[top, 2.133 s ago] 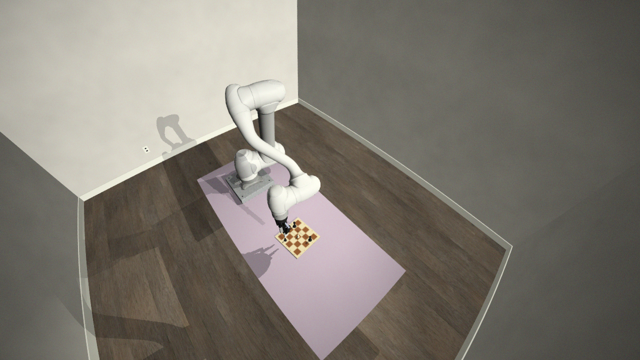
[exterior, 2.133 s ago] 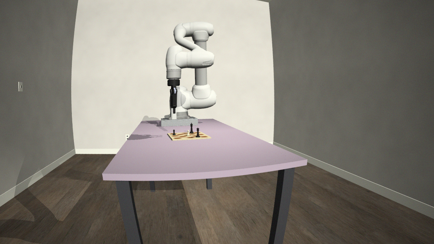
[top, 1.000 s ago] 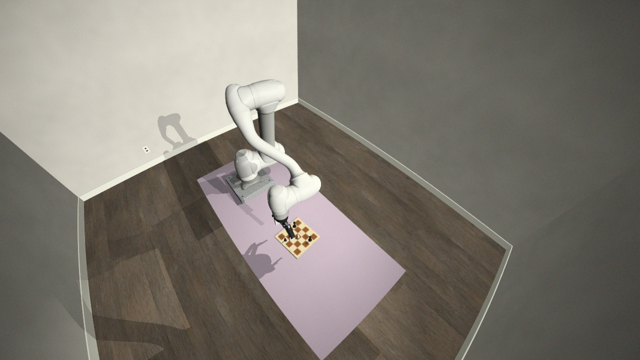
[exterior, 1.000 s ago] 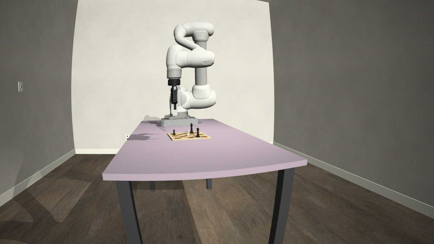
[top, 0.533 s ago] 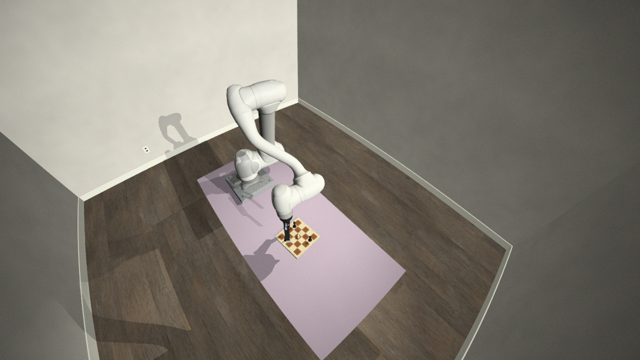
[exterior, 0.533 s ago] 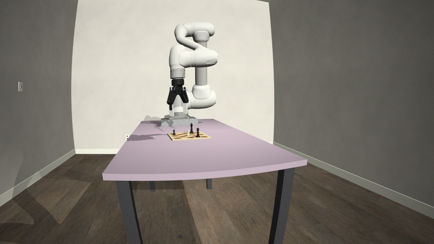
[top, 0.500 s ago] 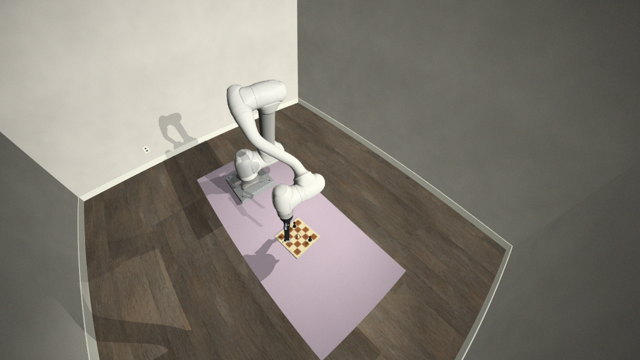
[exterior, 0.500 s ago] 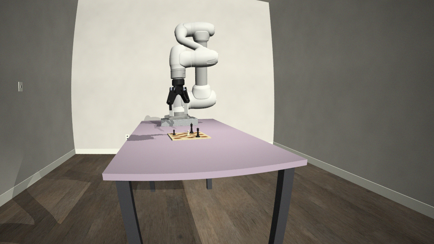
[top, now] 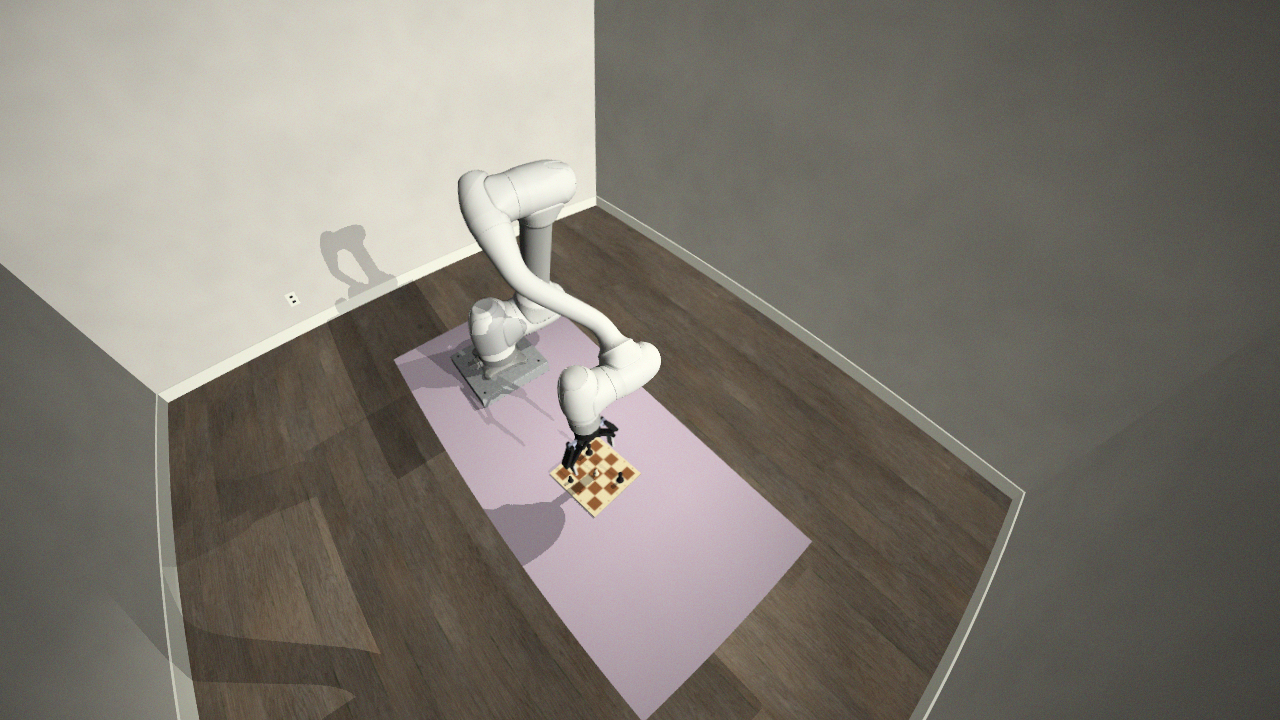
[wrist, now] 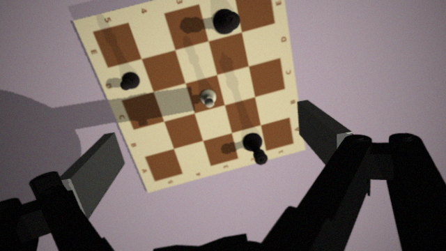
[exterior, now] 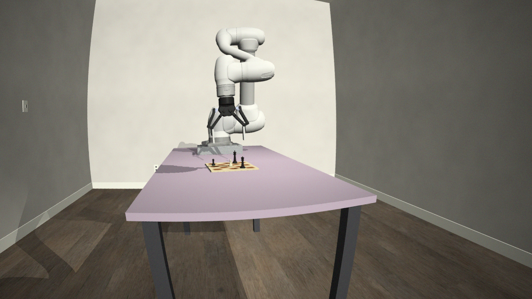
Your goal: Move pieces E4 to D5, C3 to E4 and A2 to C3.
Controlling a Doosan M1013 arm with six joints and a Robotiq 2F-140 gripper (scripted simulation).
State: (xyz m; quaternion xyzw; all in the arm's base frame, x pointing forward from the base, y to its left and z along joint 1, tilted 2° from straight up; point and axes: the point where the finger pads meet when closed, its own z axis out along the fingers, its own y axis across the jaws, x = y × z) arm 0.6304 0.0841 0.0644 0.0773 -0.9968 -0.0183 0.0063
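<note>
Now: hand 10 mm to the right of the white pawn and 110 mm above it. From my hand the other things lie so: chessboard 130 mm below; black pawn 20 mm behind, 80 mm to the right, 110 mm below; tall black piece 80 mm behind, 30 mm to the left, 90 mm below.
</note>
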